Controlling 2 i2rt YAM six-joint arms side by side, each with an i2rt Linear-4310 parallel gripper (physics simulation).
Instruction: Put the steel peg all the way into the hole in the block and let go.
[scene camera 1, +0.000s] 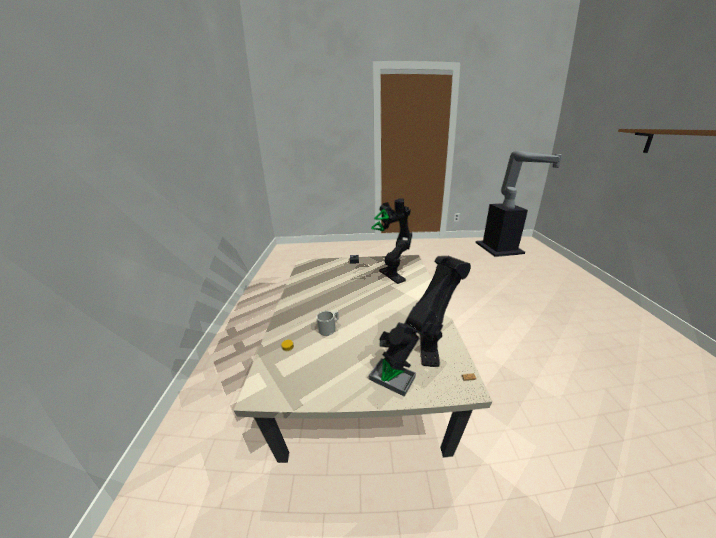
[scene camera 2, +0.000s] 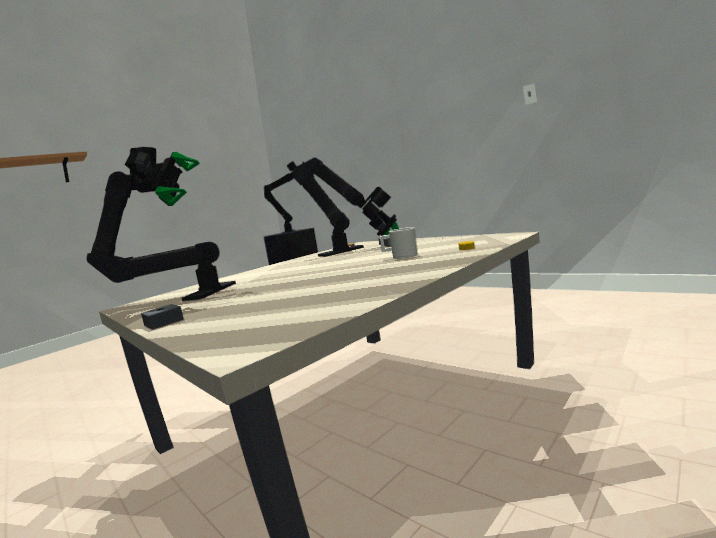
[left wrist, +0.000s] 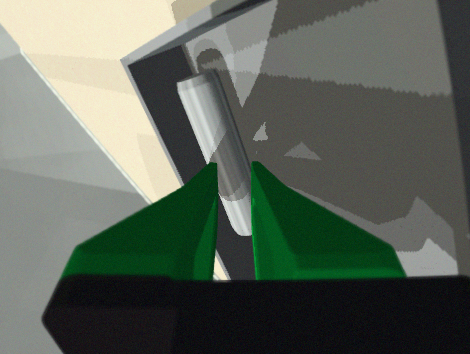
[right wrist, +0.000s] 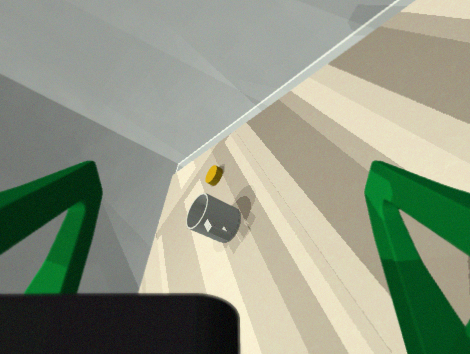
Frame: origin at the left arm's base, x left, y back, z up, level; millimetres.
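Seen in the pictures: left gripper, fingertip midpoint: (scene camera 1: 383, 381) (left wrist: 234, 175); right gripper, fingertip midpoint: (scene camera 1: 373, 223) (scene camera 2: 191, 176) (right wrist: 233, 176); left arm's base, link origin: (scene camera 1: 429, 348) (scene camera 2: 341, 251); right arm's base, link origin: (scene camera 1: 392, 275) (scene camera 2: 210, 291).
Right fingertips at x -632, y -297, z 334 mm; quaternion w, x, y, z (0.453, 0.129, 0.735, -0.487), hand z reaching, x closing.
Observation:
Offsets run from my right fingertips to a thing's top centre. "spot": to the spot under its first point.
The steel peg @[dx +824, dy +109, dz -312 mm] (left wrist: 215, 125) lies on its side in the shallow grey tray @[dx +802, dy +147, dz -306 mm] (scene camera 1: 386, 388) (left wrist: 375, 140), along its dark wall. My left gripper (scene camera 1: 390, 378) (scene camera 2: 392, 229) (left wrist: 234, 175) is down at the tray, with its fingertips on either side of the peg's lower part in the left wrist view, shut on it. The dark block @[dx -167, dy -151, dz -302 mm] (scene camera 1: 354, 259) (scene camera 2: 162, 317) sits near the table's far end in scene camera 1; its hole cannot be made out clearly. My right gripper (scene camera 1: 375, 223) (scene camera 2: 191, 177) (right wrist: 233, 176) is wide open and empty, high above the table.
A grey mug @[spot: dx +601, dy -150, dz -259 mm] (scene camera 1: 326, 323) (scene camera 2: 404, 242) (right wrist: 217, 220) stands between the tray and the block, off to one side. A yellow disc @[dx +691, dy -310, dz -315 mm] (scene camera 1: 287, 345) (scene camera 2: 466, 245) (right wrist: 214, 175) lies near it. A small orange-brown piece @[dx +777, dy +436, dz -326 mm] (scene camera 1: 468, 377) lies near the table's right edge in scene camera 1.

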